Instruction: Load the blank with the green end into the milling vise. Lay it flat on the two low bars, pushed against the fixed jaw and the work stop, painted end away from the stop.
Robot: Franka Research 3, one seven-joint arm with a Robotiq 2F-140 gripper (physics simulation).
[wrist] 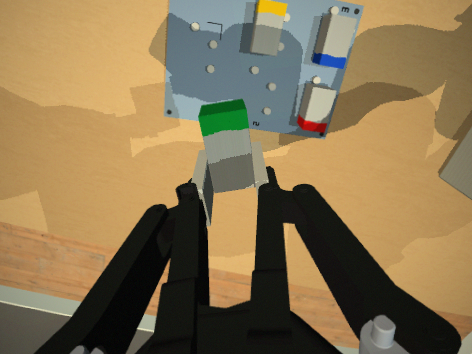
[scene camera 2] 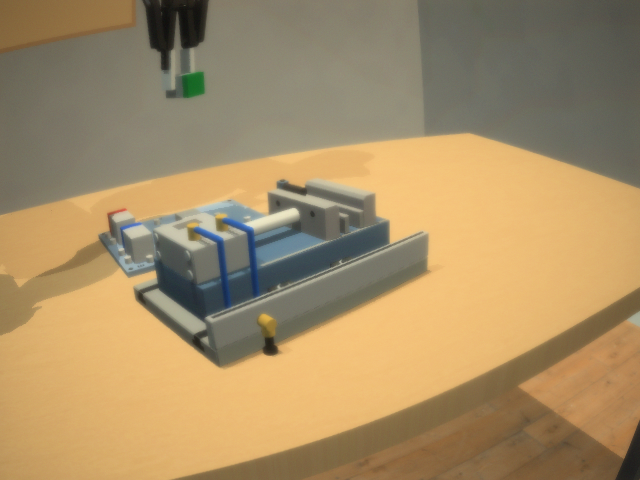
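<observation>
The grey blank with the green end (scene camera 2: pixel 193 84) (wrist: pixel 227 145) is held between the fingertips of my gripper (scene camera 2: pixel 178 82) (wrist: pixel 232 161), which is shut on it. In the wrist view its green end points away from the gripper body. In the scene view it hangs high above the table, above and behind the left part of the milling vise (scene camera 2: pixel 292 273). The vise's grey jaw block with two dark holes (scene camera 2: pixel 323 214) stands to the right, and a grey block with blue hoses and brass fittings (scene camera 2: pixel 211 253) is at the left. The low bars and work stop cannot be made out clearly.
A blue tray (scene camera 2: pixel 116 258) (wrist: pixel 185 107) with pegs lies behind the vise. It carries blanks with a red end (scene camera 2: pixel 123 222) (wrist: pixel 316 105), a blue end (scene camera 2: pixel 138 242) (wrist: pixel 335 40) and a yellow end (wrist: pixel 269 27). A yellow and black nozzle (scene camera 2: pixel 267 330) stands before the vise's long grey rail (scene camera 2: pixel 330 294).
</observation>
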